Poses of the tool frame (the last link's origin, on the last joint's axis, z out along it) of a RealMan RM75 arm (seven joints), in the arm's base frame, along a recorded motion.
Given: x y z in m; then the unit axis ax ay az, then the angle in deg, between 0 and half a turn.
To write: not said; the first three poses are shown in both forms.
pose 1, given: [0.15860, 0.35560, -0.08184, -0.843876, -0.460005, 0.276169, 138.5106]
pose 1, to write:
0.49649, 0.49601, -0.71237, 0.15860
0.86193, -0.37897, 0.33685, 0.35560
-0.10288, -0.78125, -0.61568, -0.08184
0, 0, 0, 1

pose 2, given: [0.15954, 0.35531, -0.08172, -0.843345, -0.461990, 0.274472, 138.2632]
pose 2, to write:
0.49575, 0.49763, -0.71175, 0.15954
0.86307, -0.37351, 0.34000, 0.35531
-0.09665, -0.78285, -0.61466, -0.08172
0, 0, 0, 1

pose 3, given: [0.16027, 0.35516, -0.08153, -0.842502, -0.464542, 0.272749, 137.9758]
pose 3, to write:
0.49424, 0.49953, -0.71148, 0.16027
0.86471, -0.36675, 0.34318, 0.35516
-0.08951, -0.78483, -0.61321, -0.08153
0, 0, 0, 1

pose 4, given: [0.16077, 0.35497, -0.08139, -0.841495, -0.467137, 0.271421, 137.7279]
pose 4, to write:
0.49213, 0.50139, -0.71163, 0.16077
0.86654, -0.36027, 0.34542, 0.35497
-0.08318, -0.78664, -0.61178, -0.08139
0, 0, 0, 1

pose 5, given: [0.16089, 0.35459, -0.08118, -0.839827, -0.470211, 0.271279, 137.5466]
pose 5, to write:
0.48788, 0.50315, -0.71331, 0.16089
0.86937, -0.35360, 0.34520, 0.35459
-0.07854, -0.78855, -0.60994, -0.08118
0, 0, 0, 1

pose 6, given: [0.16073, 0.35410, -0.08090, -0.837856, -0.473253, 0.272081, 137.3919]
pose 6, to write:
0.48268, 0.50416, -0.71613, 0.16073
0.87255, -0.34719, 0.34368, 0.35410
-0.07536, -0.79075, -0.60749, -0.08090
0, 0, 0, 1

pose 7, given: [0.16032, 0.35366, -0.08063, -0.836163, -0.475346, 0.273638, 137.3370]
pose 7, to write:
0.47795, 0.50430, -0.71919, 0.16032
0.87519, -0.34324, 0.34093, 0.35366
-0.07492, -0.79238, -0.60541, -0.08063
0, 0, 0, 1

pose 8, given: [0.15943, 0.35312, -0.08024, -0.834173, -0.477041, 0.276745, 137.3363]
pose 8, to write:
0.47219, 0.50300, -0.72390, 0.15943
0.87810, -0.34044, 0.33622, 0.35312
-0.07732, -0.79441, -0.60244, -0.08024
0, 0, 0, 1

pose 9, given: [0.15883, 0.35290, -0.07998, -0.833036, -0.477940, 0.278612, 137.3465]
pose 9, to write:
0.46886, 0.50218, -0.72662, 0.15883
0.87974, -0.33904, 0.33334, 0.35290
-0.07896, -0.79553, -0.60075, -0.07998
0, 0, 0, 1

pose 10, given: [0.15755, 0.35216, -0.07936, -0.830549, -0.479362, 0.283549, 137.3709]
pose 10, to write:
0.46159, 0.49903, -0.73342, 0.15755
0.88310, -0.33690, 0.32656, 0.35216
-0.08412, -0.79842, -0.59620, -0.07936
0, 0, 0, 1

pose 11, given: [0.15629, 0.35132, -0.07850, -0.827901, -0.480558, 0.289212, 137.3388]
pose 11, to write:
0.45409, 0.49444, -0.74117, 0.15629
0.88641, -0.33461, 0.31985, 0.35132
-0.08986, -0.80222, -0.59022, -0.07850
0, 0, 0, 1

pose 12, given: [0.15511, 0.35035, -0.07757, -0.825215, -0.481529, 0.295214, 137.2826]
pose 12, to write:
0.44659, 0.48904, -0.74926, 0.15511
0.88958, -0.33248, 0.31322, 0.35035
-0.09594, -0.80641, -0.58353, -0.07757
0, 0, 0, 1

